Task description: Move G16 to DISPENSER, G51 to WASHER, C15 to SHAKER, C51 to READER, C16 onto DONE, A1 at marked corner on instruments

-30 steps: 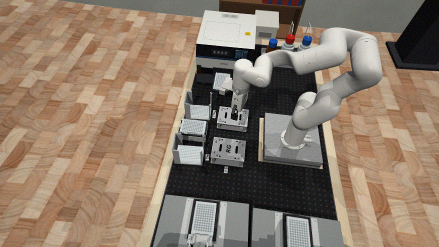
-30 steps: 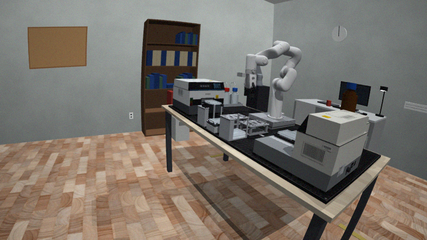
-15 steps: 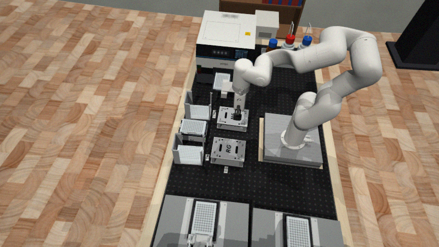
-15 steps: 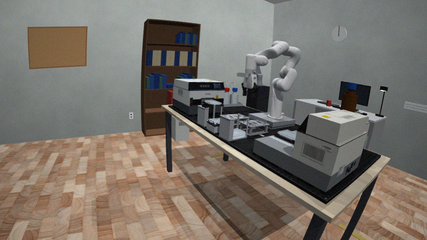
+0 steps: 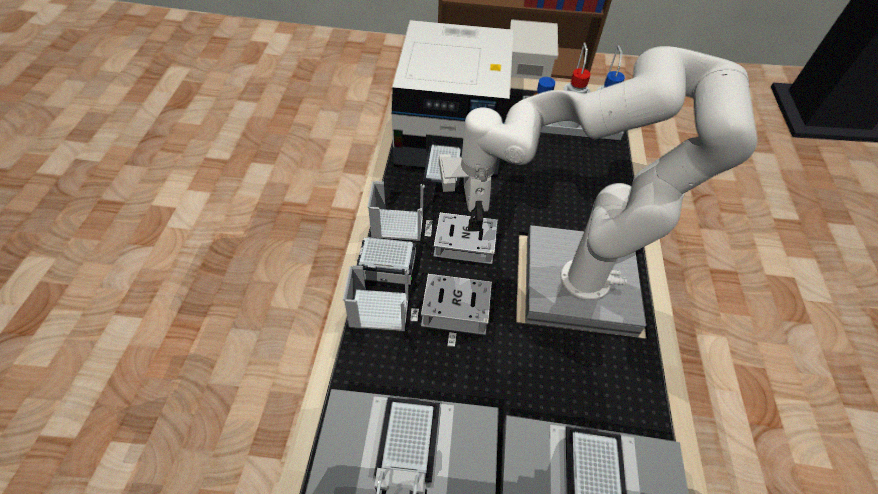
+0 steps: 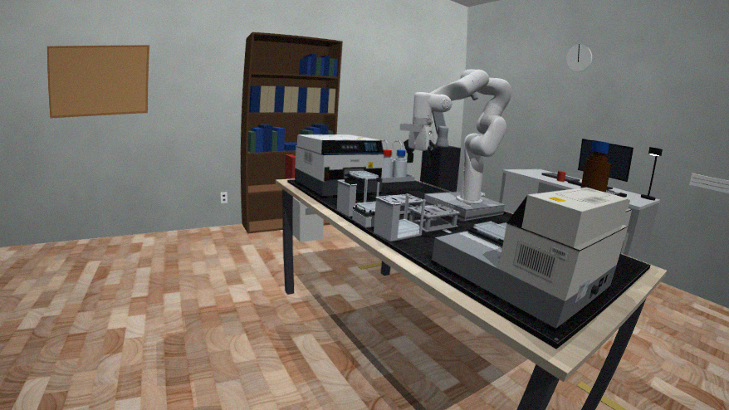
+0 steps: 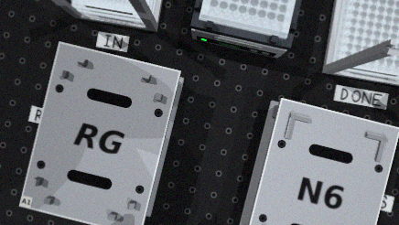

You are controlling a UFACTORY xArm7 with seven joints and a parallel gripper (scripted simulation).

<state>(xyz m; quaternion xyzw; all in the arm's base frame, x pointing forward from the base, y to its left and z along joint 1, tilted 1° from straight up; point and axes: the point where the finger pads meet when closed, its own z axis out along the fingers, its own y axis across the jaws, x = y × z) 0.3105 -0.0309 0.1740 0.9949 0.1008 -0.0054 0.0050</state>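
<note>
Now: the dark pull-out tray 27 cm to the right of my hand, 11 cm below it and 9 cm ahead of it.
</note>
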